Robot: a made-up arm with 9 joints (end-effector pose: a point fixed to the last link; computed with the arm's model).
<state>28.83 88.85 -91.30 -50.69 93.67 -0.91 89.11 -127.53 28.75</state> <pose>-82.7 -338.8 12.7 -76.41 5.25 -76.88</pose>
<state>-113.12 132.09 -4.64 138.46 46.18 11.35 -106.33 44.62 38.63</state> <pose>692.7 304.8 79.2 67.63 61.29 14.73</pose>
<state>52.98 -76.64 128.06 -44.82 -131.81 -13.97 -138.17 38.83 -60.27</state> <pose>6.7 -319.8 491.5 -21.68 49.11 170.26</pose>
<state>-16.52 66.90 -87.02 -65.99 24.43 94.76 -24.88 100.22 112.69</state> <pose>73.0 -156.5 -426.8 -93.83 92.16 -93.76</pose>
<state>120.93 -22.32 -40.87 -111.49 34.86 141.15 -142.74 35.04 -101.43</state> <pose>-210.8 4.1 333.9 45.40 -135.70 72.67</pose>
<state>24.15 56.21 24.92 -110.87 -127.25 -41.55 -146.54 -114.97 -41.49</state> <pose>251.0 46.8 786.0 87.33 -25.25 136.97</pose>
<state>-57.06 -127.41 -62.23 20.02 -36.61 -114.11 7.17 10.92 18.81</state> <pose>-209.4 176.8 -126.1 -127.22 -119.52 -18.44</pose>
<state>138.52 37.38 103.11 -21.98 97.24 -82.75 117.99 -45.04 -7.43</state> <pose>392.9 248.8 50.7 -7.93 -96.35 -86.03</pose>
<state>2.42 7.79 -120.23 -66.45 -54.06 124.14 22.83 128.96 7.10</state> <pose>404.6 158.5 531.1 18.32 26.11 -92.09</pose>
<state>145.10 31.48 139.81 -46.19 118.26 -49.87 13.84 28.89 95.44</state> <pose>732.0 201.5 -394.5 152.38 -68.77 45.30</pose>
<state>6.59 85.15 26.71 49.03 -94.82 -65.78 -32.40 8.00 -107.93</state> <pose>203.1 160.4 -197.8 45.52 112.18 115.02</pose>
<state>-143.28 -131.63 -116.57 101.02 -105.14 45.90 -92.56 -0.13 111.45</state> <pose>320.8 -702.2 333.6 50.57 46.61 -17.78</pose>
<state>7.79 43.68 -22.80 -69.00 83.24 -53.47 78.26 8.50 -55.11</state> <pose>-26.2 552.5 -230.2 -146.80 -19.37 -74.65</pose>
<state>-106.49 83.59 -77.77 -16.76 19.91 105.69 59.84 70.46 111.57</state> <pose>-426.9 110.4 228.4 -2.06 23.80 100.34</pose>
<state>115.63 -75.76 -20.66 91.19 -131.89 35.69 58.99 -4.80 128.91</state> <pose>251.0 223.9 93.8 175.79 -7.19 7.78</pose>
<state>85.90 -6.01 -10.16 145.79 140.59 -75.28 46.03 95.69 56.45</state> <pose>-98.6 126.2 741.8 -91.66 34.43 50.23</pose>
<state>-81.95 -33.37 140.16 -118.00 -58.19 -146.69 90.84 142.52 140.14</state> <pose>439.2 412.5 -183.2 54.16 65.09 49.36</pose>
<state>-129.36 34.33 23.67 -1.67 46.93 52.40 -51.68 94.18 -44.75</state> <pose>545.1 295.2 -364.4 -86.71 -42.75 -1.83</pose>
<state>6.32 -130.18 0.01 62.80 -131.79 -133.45 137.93 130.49 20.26</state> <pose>49.1 259.5 -15.0 -33.10 64.06 163.56</pose>
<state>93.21 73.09 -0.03 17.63 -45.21 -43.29 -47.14 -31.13 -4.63</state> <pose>176.1 -294.7 -165.3 100.30 -0.11 -52.73</pose>
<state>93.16 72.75 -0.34 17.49 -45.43 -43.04 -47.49 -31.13 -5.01</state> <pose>173.2 -295.5 -164.7 99.84 0.30 -52.99</pose>
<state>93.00 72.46 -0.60 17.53 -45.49 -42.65 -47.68 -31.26 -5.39</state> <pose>172.0 -297.3 -162.6 99.28 0.46 -53.02</pose>
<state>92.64 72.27 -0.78 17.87 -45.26 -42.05 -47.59 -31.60 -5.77</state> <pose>173.6 -300.8 -157.8 98.56 0.13 -52.66</pose>
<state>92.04 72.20 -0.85 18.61 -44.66 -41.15 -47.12 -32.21 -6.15</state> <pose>178.6 -306.4 -149.7 97.65 -0.83 -51.81</pose>
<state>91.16 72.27 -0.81 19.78 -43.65 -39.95 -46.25 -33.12 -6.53</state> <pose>187.3 -314.3 -137.5 96.50 -2.52 -50.44</pose>
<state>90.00 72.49 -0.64 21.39 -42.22 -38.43 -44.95 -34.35 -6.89</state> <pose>199.3 -324.5 -120.9 95.06 -4.99 -48.57</pose>
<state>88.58 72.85 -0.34 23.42 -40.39 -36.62 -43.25 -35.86 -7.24</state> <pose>213.5 -336.8 -99.9 93.32 -8.24 -46.32</pose>
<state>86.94 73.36 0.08 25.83 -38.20 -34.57 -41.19 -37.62 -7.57</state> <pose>228.9 -350.6 -74.4 91.29 -12.26 -43.81</pose>
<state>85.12 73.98 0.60 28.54 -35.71 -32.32 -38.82 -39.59 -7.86</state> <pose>244.1 -365.9 -45.0 88.92 -16.95 -41.16</pose>
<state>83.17 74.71 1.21 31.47 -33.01 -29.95 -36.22 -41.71 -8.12</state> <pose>257.6 -381.7 -12.4 86.23 -22.18 -38.55</pose>
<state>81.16 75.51 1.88 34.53 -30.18 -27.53 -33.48 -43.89 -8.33</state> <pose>268.4 -397.5 22.1 83.29 -27.78 -36.10</pose>
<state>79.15 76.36 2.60 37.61 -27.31 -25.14 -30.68 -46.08 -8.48</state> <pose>275.8 -412.8 57.2 80.14 -33.53 -33.92</pose>
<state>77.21 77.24 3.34 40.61 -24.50 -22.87 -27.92 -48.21 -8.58</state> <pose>279.6 -426.8 91.3 76.92 -39.24 -32.09</pose>
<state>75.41 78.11 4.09 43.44 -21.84 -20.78 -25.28 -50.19 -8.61</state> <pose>280.2 -439.2 122.9 73.76 -44.66 -30.64</pose>
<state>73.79 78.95 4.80 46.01 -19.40 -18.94 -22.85 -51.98 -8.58</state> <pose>278.3 -449.7 151.3 70.79 -49.63 -29.53</pose>
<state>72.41 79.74 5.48 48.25 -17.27 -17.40 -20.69 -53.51 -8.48</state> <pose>274.8 -458.2 175.1 68.17 -53.97 -28.75</pose>
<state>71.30 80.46 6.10 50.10 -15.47 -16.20 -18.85 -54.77 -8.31</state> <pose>270.8 -465.0 194.4 65.97 -57.58 -28.24</pose>
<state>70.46 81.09 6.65 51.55 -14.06 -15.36 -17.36 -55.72 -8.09</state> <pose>267.1 -470.1 208.8 64.31 -60.39 -27.96</pose>
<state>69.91 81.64 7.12 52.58 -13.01 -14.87 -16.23 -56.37 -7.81</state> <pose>264.2 -473.8 218.8 63.23 -62.42 -27.83</pose>
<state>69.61 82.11 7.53 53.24 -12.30 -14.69 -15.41 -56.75 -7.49</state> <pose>262.4 -476.4 224.8 62.65 -63.76 -27.81</pose>
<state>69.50 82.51 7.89 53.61 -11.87 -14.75 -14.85 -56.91 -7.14</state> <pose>261.6 -478.1 227.8 62.50 -64.52 -27.86</pose>
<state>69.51 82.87 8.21 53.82 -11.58 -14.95 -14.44 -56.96 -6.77</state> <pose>261.4 -479.4 229.2 62.59 -64.98 -27.94</pose>
